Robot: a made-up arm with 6 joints. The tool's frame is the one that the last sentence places.
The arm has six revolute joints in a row. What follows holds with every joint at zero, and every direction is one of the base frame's.
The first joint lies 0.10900 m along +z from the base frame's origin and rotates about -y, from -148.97 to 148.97 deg.
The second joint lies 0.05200 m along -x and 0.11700 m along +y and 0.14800 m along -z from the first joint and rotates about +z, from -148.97 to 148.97 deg.
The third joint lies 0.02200 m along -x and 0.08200 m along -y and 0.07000 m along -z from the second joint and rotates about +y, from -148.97 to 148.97 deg.
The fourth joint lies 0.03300 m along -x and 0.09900 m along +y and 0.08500 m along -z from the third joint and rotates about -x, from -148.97 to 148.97 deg.
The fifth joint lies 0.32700 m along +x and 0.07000 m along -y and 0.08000 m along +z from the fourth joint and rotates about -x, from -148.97 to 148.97 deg.
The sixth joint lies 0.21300 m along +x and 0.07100 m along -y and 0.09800 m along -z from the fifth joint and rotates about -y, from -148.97 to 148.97 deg.
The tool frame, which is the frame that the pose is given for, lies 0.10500 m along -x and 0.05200 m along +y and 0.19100 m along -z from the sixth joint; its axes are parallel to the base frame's.
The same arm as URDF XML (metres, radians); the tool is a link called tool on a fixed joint. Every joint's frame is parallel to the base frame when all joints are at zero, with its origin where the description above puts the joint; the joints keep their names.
<robot name="arm">
  <link name="base"/>
  <link name="link1"/>
  <link name="link2"/>
  <link name="link3"/>
  <link name="link4"/>
  <link name="link5"/>
  <link name="link6"/>
  <link name="tool"/>
  <joint name="joint 1" type="revolute">
    <parent link="base"/>
    <child link="link1"/>
    <origin xyz="0 0 0.109"/>
    <axis xyz="0 -1 0"/>
    <limit lower="-2.6" upper="2.6"/>
  </joint>
  <joint name="joint 2" type="revolute">
    <parent link="link1"/>
    <child link="link2"/>
    <origin xyz="-0.052 0.117 -0.148"/>
    <axis xyz="0 0 1"/>
    <limit lower="-2.6" upper="2.6"/>
  </joint>
  <joint name="joint 3" type="revolute">
    <parent link="link2"/>
    <child link="link3"/>
    <origin xyz="-0.022 -0.082 -0.07"/>
    <axis xyz="0 1 0"/>
    <limit lower="-2.6" upper="2.6"/>
  </joint>
  <joint name="joint 4" type="revolute">
    <parent link="link3"/>
    <child link="link4"/>
    <origin xyz="-0.033 0.099 -0.085"/>
    <axis xyz="-1 0 0"/>
    <limit lower="-2.6" upper="2.6"/>
  </joint>
  <joint name="joint 5" type="revolute">
    <parent link="link4"/>
    <child link="link5"/>
    <origin xyz="0.327 -0.07 0.08"/>
    <axis xyz="-1 0 0"/>
    <limit lower="-2.6" upper="2.6"/>
  </joint>
  <joint name="joint 6" type="revolute">
    <parent link="link5"/>
    <child link="link6"/>
    <origin xyz="0.213 -0.071 -0.098"/>
    <axis xyz="0 -1 0"/>
    <limit lower="-2.6" upper="2.6"/>
  </joint>
  <joint name="tool_joint" type="fixed">
    <parent link="link6"/>
    <child link="tool"/>
    <origin xyz="-0.105 0.052 -0.191"/>
  </joint>
</robot>

